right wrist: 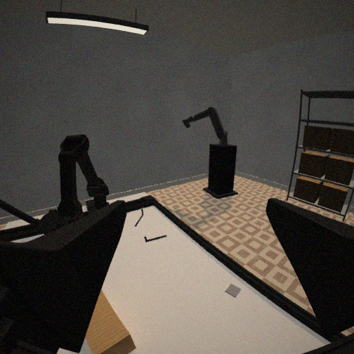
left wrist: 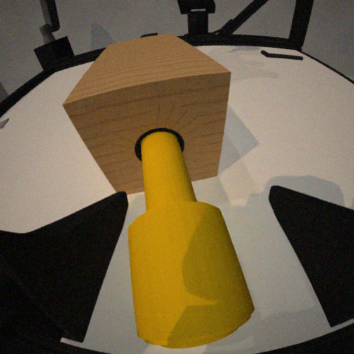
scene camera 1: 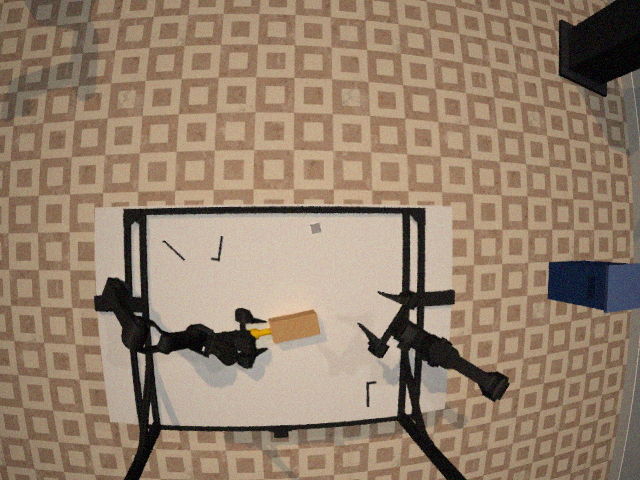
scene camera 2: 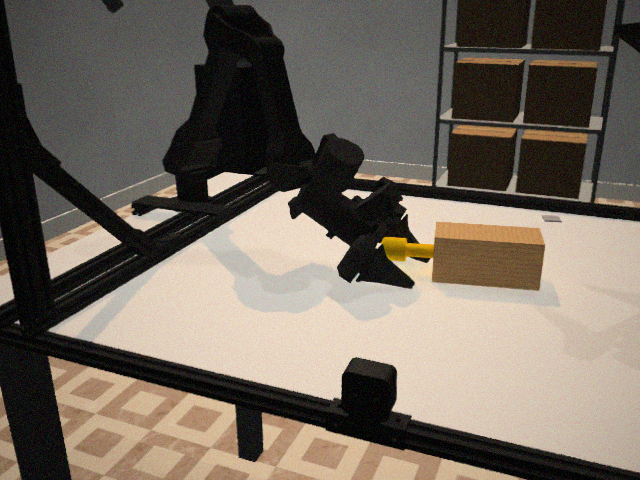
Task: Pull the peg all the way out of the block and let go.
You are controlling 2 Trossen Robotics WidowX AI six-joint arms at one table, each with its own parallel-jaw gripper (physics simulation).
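Frame: origin at the left arm's base, x back, y right, z up, level; metres.
Where they show: left gripper, fingertip midpoint: point(scene camera 1: 266, 335) point(scene camera 2: 421, 272); right gripper, fingertip midpoint: point(scene camera 1: 367, 307) point(scene camera 2: 635, 29); left arm's base, link origin: point(scene camera 1: 118, 290) point(scene camera 2: 192, 200).
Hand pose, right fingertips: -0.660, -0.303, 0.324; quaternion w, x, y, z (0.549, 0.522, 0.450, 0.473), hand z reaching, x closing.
Things, the pixels of their top centre, and the offset from my right fingertips, as dx, dy, dz. "spot": a spot on its surface instead. Level surfaces: height alone.
- tan wooden block, top centre: point(scene camera 2: 488, 232) point(scene camera 1: 295, 328) +0.095, +0.160, -0.275
- yellow peg, top centre: point(scene camera 2: 425, 240) point(scene camera 1: 266, 333) +0.166, +0.212, -0.293
- white table, surface height: dz -0.343
- small grey square, surface spot: point(scene camera 2: 551, 219) point(scene camera 1: 316, 231) spot: +0.152, -0.141, -0.341
The tan wooden block point(scene camera 1: 294, 327) point(scene camera 2: 485, 260) point(left wrist: 160, 105) point(right wrist: 107, 327) lies on the white table. The yellow peg point(scene camera 1: 257, 333) point(scene camera 2: 395, 249) point(left wrist: 182, 265) sticks out of the black-rimmed hole in its end; the wide head and part of the narrow shaft show, the rest is hidden inside the block. My left gripper point(scene camera 1: 265, 335) point(scene camera 2: 420, 272) point(left wrist: 199, 195) is open around the peg, one finger on each side, with gaps between fingers and peg. Its fingertips are close to the block's end. My right gripper point(scene camera 1: 369, 308) point(right wrist: 198, 206) is open and empty, to the right of the block in scene camera 1.
A black frame point(scene camera 1: 273, 210) point(scene camera 2: 155, 369) runs around the white table point(scene camera 1: 232, 289) point(scene camera 2: 258, 341). A small grey square point(scene camera 1: 315, 227) point(scene camera 2: 551, 219) point(right wrist: 233, 290) lies near the far edge. Thin black marks point(scene camera 1: 220, 249) are on the table. A shelf rack point(scene camera 2: 519, 122) stands beyond it.
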